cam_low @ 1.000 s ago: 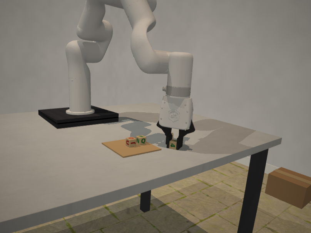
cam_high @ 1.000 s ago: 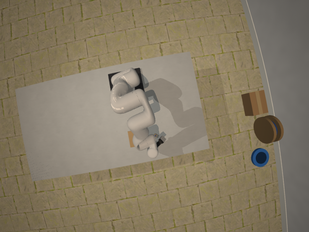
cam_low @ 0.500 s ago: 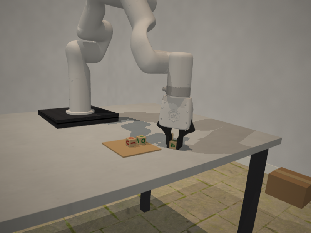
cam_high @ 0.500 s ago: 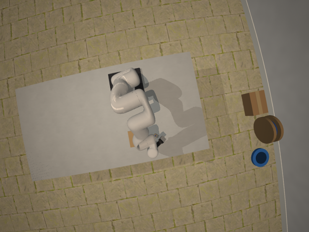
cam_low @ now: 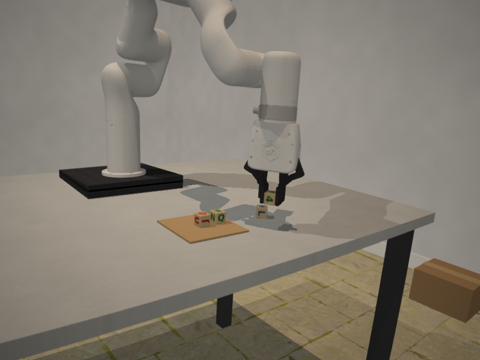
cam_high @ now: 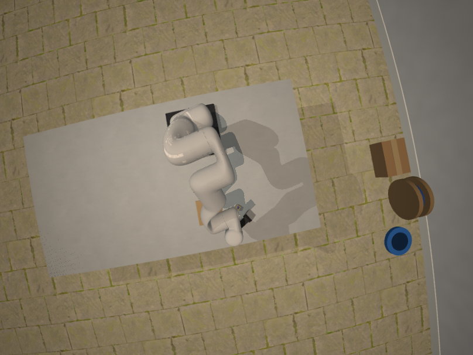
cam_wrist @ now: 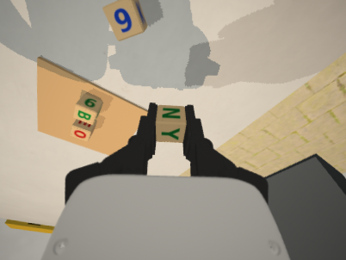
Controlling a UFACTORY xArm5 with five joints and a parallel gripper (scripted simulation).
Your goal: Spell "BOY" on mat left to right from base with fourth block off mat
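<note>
My gripper is now 12 cm to the left of the tan mat, 8 cm above it and 7 cm past it.
</note>
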